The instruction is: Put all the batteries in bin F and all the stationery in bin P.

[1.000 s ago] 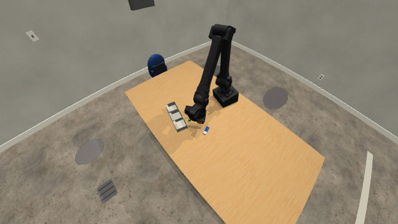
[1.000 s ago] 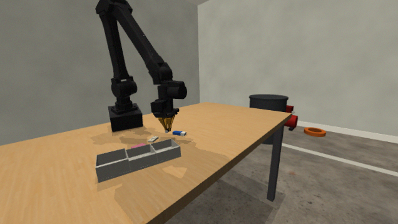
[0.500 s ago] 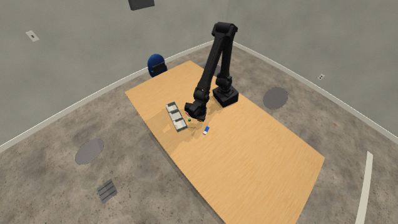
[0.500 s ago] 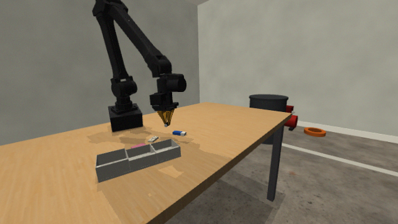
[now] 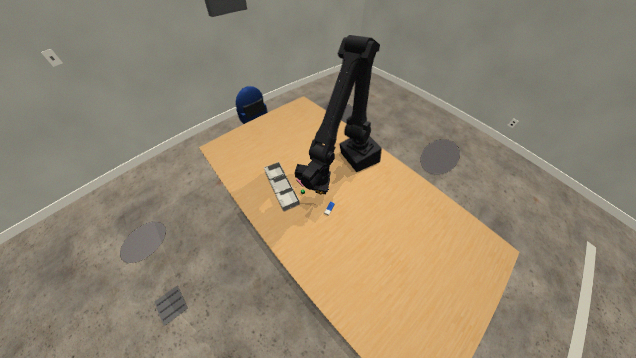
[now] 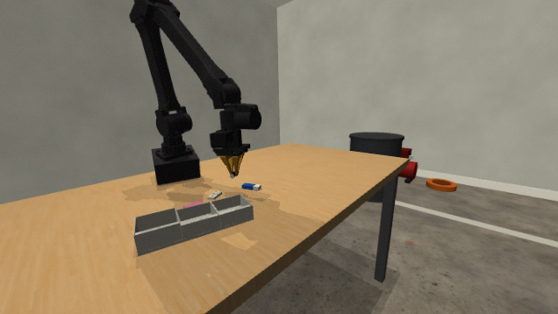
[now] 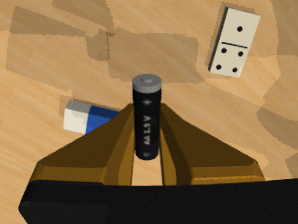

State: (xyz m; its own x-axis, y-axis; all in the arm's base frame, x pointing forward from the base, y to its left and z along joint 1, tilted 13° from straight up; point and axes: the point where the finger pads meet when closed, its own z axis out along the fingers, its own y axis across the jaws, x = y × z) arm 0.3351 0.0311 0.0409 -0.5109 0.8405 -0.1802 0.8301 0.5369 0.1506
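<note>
The black battery lies right at my hand. Round my hand: green ball: 30 mm ahead, 90 mm to the right, 60 mm below; then blue-and-white eraser: 10 mm ahead, 70 mm to the left, 60 mm below; then white domino-like piece: 40 mm behind, 50 mm to the right, 70 mm below.
</note>
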